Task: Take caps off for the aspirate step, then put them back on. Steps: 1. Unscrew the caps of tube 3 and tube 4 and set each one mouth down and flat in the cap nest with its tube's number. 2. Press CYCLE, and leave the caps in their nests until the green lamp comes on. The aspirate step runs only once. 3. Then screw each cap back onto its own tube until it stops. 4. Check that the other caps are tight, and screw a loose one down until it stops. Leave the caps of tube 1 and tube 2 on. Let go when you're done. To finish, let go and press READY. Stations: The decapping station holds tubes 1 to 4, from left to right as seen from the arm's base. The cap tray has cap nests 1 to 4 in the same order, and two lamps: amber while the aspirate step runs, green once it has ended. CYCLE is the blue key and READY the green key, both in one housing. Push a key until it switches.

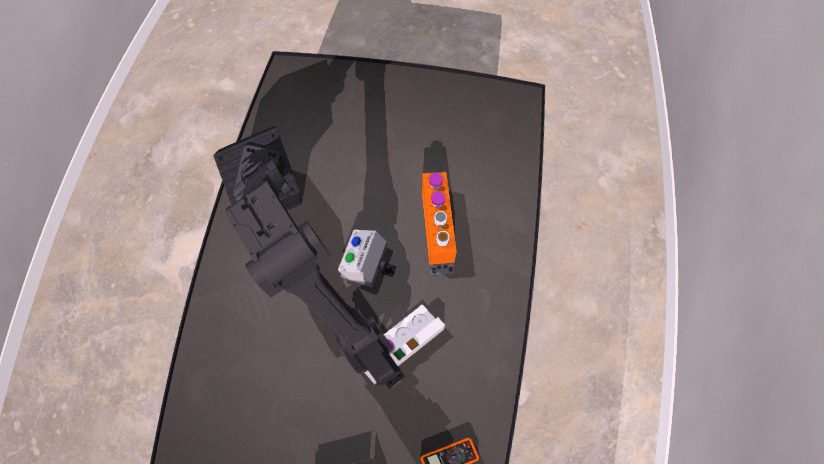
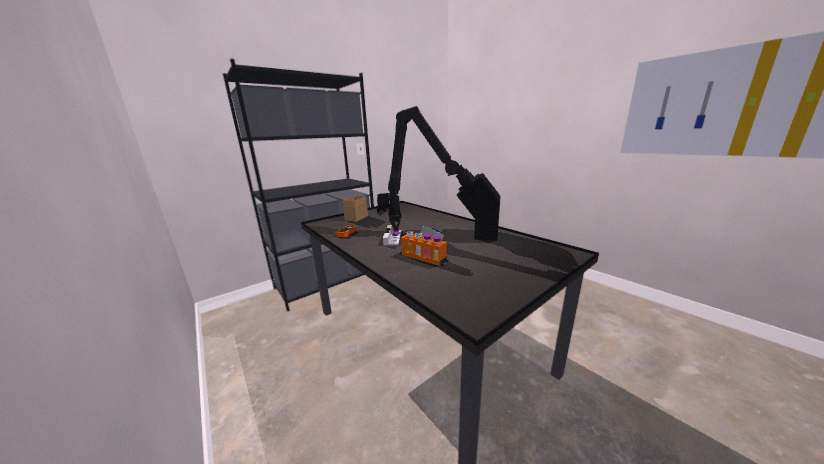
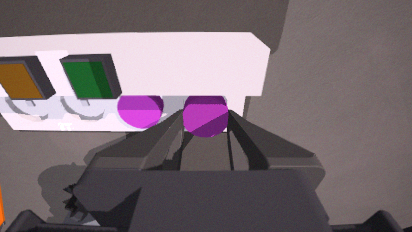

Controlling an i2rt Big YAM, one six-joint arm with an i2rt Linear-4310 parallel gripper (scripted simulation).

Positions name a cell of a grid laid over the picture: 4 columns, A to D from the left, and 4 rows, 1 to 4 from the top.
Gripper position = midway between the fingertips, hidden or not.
Note:
In view: my gripper (image 3: B3), a purple cap (image 3: B3), a purple cap (image 3: B2) and a key housing (image 1: B3).

